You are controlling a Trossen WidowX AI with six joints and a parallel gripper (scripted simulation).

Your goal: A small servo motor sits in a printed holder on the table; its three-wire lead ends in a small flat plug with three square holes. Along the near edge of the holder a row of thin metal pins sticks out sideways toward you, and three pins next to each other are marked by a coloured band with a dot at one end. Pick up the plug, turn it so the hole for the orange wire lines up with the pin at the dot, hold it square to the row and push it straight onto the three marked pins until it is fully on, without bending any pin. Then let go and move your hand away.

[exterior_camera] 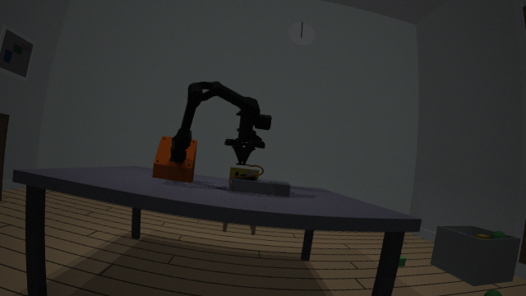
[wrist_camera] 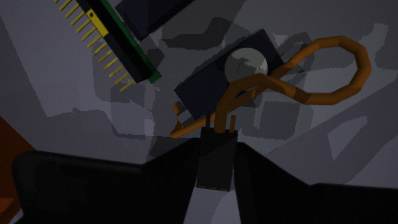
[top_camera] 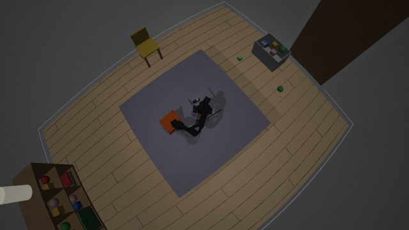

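The yellow band lies 20 mm behind my gripper tip, 100 mm to the left of it and 40 mm below it. Round my gripper tip: grey holder (130 mm ahead, 90 mm to the left, 90 mm below).
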